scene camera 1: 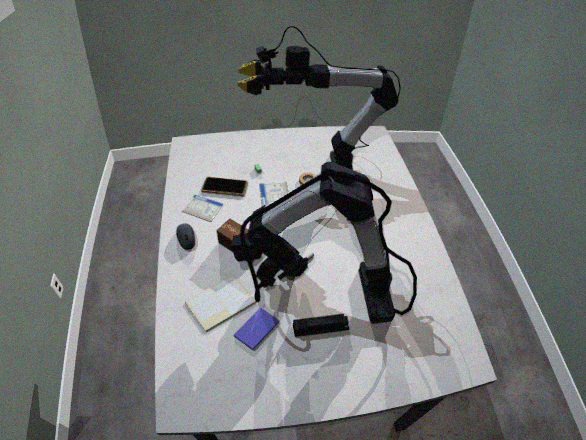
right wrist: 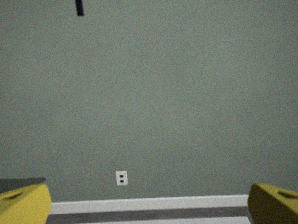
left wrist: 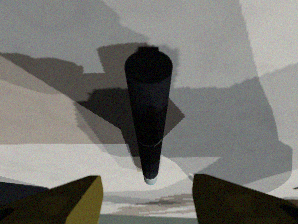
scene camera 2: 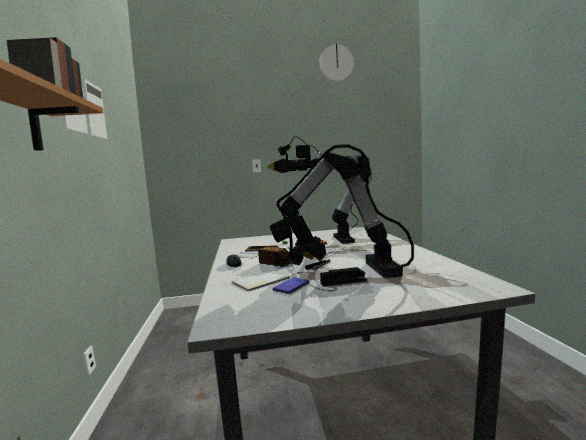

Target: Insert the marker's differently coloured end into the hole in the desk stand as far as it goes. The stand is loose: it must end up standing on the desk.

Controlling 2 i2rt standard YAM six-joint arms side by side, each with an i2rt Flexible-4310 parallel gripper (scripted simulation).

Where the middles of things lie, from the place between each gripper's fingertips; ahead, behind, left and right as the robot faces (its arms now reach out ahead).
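The black marker (left wrist: 148, 71) is 30 mm below my left hand, 10 mm to the right of it and 10 mm behind it; going by their middles, it is the nearest to that hand of the things named here. The long black block (scene camera 1: 332, 323) is 200 mm to the left of my left hand, 60 mm behind it and 10 mm below it.
Seen from my right hand (scene camera 1: 237, 77), the black marker is 44 cm to the left, 15 cm behind and 40 cm below, so by its middle the marker is nearer to my left hand than to my right hand. The long black block is 65 cm to the left of my right hand, and it is also 20 cm behind that hand and 39 cm below it.
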